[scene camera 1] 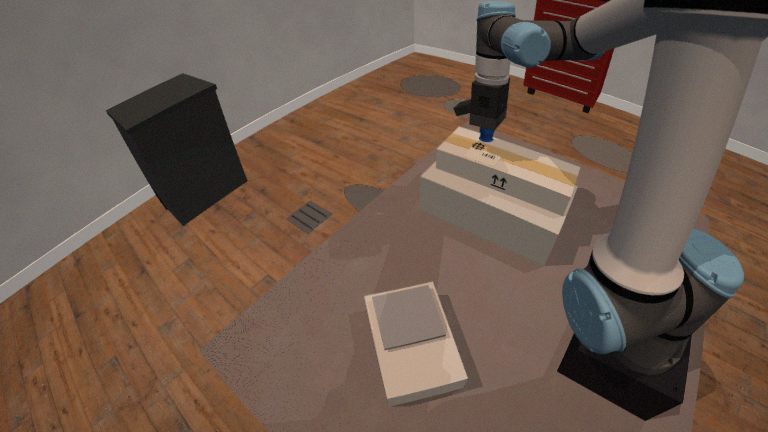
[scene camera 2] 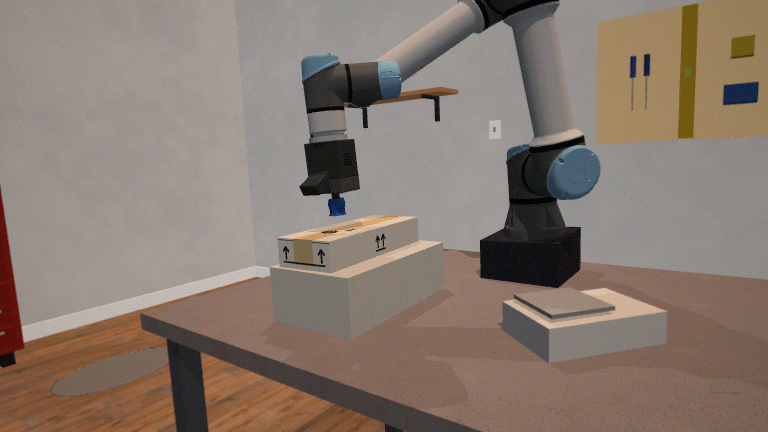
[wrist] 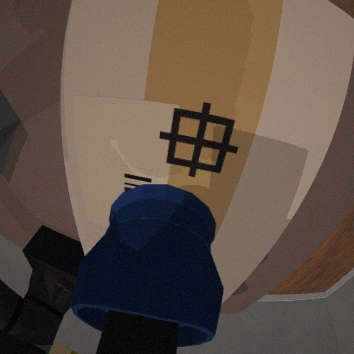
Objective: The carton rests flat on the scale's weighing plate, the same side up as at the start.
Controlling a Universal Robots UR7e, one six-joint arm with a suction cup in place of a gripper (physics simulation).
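Frame: origin at the arm's base, x ahead, y left, z up, level; millimetres.
Seen in the pictures: hand at its tool point: (scene camera 1: pixel 486 138) (scene camera 2: pixel 337 214) (wrist: pixel 160 231); arm's base at its link origin: (scene camera 2: pixel 534 233) (wrist: pixel 56 281).
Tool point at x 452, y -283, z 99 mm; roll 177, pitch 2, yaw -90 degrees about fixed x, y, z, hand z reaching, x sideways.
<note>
Pixels of each thing's top centre, then the offset from my tool point to it. Level surfaces: height alone.
- carton at its top centre: (wrist: pixel 169 258) (scene camera 2: pixel 354 225) (scene camera 1: pixel 509 157) dx -65, dy -6, dz -33 mm
- pale block at its top centre: (scene camera 2: pixel 363 253) (scene camera 1: pixel 501 180) dx -63, dy +17, dz -93 mm
- scale at its top centre: (scene camera 1: pixel 412 331) (scene camera 2: pixel 580 297) dx -68, dy +459, dz -137 mm
- table at its surface level: dz -207 mm
The carton (scene camera 1: pixel 537 194) (scene camera 2: pixel 354 252) (wrist: pixel 110 60), pale with a tan tape strip, lies flat on a pale block (scene camera 1: pixel 483 214) (scene camera 2: pixel 392 284). Its up arrows point upward. Its label and crosshair print face up. My gripper (scene camera 1: pixel 486 140) (scene camera 2: pixel 337 214) (wrist: pixel 162 195), a blue suction cup, points down over the carton's top, near the printed end. Scene camera 2 shows a small gap below the cup, so it is open and holds nothing. The scale (scene camera 1: pixel 424 370) (scene camera 2: pixel 606 341) stands apart on the table, its grey weighing plate (scene camera 1: pixel 410 317) (scene camera 2: pixel 563 302) bare.
The table (scene camera 1: pixel 300 343) (scene camera 2: pixel 537 386) carries the block, the scale and the arm's black base (scene camera 1: pixel 617 376) (scene camera 2: pixel 526 257). The base stands beyond the scale in scene camera 2. A black cabinet (scene camera 1: pixel 182 155) and a red tool chest (scene camera 1: pixel 569 80) stand off the table.
</note>
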